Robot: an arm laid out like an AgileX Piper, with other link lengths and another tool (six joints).
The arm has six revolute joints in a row. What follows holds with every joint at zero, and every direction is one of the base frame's.
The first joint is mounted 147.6 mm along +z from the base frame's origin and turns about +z.
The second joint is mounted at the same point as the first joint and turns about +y.
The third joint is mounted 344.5 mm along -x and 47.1 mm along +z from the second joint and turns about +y.
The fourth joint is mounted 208.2 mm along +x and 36.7 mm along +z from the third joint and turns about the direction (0.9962, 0, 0.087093).
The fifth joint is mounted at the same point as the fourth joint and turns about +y.
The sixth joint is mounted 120.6 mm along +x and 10.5 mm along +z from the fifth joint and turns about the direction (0.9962, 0, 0.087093).
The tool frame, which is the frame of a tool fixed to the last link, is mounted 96.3 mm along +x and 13 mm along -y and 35.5 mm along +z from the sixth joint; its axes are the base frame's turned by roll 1.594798, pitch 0.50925 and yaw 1.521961 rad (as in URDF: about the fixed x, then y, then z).
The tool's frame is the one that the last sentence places.
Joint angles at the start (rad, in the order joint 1, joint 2, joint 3, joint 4, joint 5, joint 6):
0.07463 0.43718 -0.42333 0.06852 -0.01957 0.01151
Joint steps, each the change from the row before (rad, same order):
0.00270 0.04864 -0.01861 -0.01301 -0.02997 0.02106
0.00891 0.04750 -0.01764 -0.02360 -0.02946 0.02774
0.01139 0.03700 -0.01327 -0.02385 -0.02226 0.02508
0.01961 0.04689 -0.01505 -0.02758 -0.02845 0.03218
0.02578 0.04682 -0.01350 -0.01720 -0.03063 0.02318
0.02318 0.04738 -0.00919 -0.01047 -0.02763 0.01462
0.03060 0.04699 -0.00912 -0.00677 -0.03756 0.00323
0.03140 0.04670 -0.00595 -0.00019 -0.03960 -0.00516
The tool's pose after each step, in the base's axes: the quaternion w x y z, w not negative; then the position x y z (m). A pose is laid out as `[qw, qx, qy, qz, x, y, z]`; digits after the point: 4 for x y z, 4 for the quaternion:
[0.5829, 0.3811, 0.6041, 0.3875, 0.1445, -0.0048, 0.4236]
[0.5800, 0.3796, 0.6053, 0.3913, 0.1552, -0.0026, 0.4304]
[0.5768, 0.3761, 0.6080, 0.3951, 0.1638, 0.0003, 0.4350]
[0.5702, 0.3710, 0.6127, 0.4024, 0.1751, 0.0055, 0.4396]
[0.5620, 0.3641, 0.6180, 0.4118, 0.1865, 0.0123, 0.4435]
[0.5526, 0.3589, 0.6254, 0.4180, 0.1984, 0.0192, 0.4442]
[0.5461, 0.3474, 0.6319, 0.4262, 0.2096, 0.0284, 0.4467]
[0.5399, 0.3355, 0.6387, 0.4336, 0.2204, 0.0383, 0.4478]

